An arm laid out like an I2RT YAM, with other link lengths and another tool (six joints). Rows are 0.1 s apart.
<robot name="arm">
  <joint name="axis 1" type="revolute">
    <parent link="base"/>
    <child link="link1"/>
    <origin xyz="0 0 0.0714" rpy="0 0 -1.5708"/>
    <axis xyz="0 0 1"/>
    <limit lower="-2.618" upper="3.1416"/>
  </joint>
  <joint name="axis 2" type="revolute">
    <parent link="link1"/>
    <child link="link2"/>
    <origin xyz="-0.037 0.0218 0.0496" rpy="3.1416 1.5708 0"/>
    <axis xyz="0 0 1"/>
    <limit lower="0" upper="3.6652"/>
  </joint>
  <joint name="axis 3" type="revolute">
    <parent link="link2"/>
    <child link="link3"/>
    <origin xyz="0 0.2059 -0.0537" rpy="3.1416 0 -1.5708"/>
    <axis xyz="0 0 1"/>
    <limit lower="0" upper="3.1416"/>
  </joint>
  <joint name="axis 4" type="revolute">
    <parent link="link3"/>
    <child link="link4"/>
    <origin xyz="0.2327 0.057 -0.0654" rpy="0 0 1.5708"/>
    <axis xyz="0 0 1"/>
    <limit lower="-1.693" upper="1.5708"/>
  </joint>
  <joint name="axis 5" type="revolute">
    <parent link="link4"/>
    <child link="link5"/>
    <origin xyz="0.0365 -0.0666 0.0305" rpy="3.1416 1.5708 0"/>
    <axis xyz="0 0 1"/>
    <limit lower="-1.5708" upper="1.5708"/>
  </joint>
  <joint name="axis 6" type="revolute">
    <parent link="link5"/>
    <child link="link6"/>
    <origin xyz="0 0.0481 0.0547" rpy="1.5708 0 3.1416"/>
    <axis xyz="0 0 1"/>
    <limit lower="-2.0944" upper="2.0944"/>
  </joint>
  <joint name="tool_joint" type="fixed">
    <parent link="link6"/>
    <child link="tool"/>
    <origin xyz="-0.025 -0.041 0.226" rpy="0.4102 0 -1.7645"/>
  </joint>
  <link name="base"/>
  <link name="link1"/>
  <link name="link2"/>
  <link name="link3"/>
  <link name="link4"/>
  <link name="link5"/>
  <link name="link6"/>
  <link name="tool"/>
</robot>
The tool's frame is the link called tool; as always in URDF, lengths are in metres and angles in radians.
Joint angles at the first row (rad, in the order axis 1, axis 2, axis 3, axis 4, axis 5, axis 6):
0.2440 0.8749 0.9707 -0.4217 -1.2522 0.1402
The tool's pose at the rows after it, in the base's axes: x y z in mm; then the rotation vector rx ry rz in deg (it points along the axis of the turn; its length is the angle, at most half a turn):
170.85 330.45 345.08 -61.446 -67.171 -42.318
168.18 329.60 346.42 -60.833 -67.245 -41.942
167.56 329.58 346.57 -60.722 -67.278 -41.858
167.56 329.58 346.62 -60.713 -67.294 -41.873
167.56 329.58 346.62 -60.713 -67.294 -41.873
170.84 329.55 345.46 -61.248 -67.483 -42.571
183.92 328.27 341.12 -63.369 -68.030 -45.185
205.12 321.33 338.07 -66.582 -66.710 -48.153
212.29 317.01 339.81 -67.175 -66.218 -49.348
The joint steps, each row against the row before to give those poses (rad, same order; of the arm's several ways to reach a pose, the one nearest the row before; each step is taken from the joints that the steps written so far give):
-0.0371 0.0000 0.0000 -0.0001 -0.0649 -0.0004
-0.0045 0.0000 0.0000 -0.0003 -0.0160 0.0000
0.0000 0.0000 0.0000 -0.0004 -0.0023 -0.0004
0.0000 0.0000 0.0000 0.0003 0.0000 0.0000
0.0000 0.0000 0.0000 0.0000 0.0000 0.0000
-0.0008 0.0004 0.0000 0.0005 0.0126 -0.0072
-0.0072 0.0015 0.0000 -0.0001 0.0447 -0.0268
-0.0317 0.0000 0.0000 0.0039 0.0416 0.0005
-0.0206 0.0000 0.0000 0.0122 0.0000 0.0076

